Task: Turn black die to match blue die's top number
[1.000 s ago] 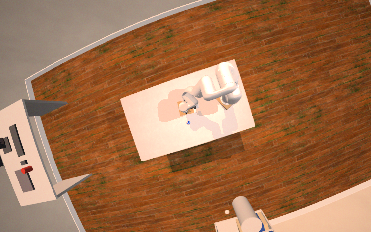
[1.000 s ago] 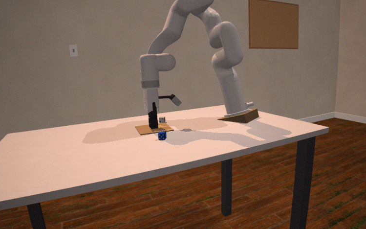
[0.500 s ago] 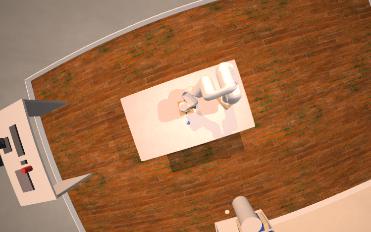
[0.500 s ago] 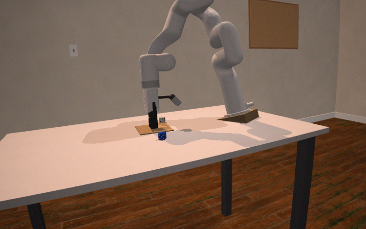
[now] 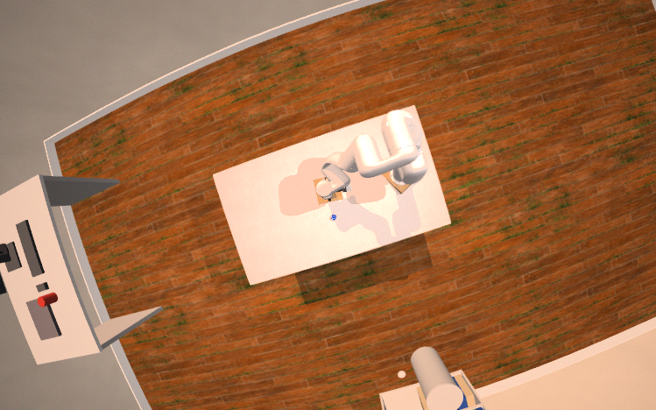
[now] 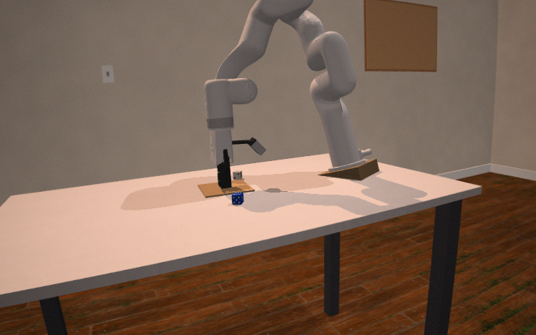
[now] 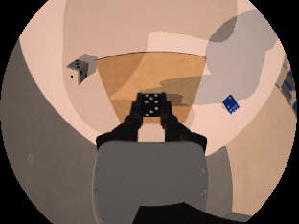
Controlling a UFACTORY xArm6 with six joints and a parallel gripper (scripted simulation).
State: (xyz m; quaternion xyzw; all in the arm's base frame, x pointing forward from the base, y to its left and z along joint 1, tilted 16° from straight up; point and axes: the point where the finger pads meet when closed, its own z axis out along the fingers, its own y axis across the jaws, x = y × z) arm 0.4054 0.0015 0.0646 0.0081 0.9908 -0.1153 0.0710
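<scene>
My hand is 10 mm above the black die. Round my hand: blue die 10 mm ahead, 160 mm to the left, 10 mm below; then mat 20 mm below; then white die 70 mm behind, 100 mm to the right, 10 mm below.
</scene>
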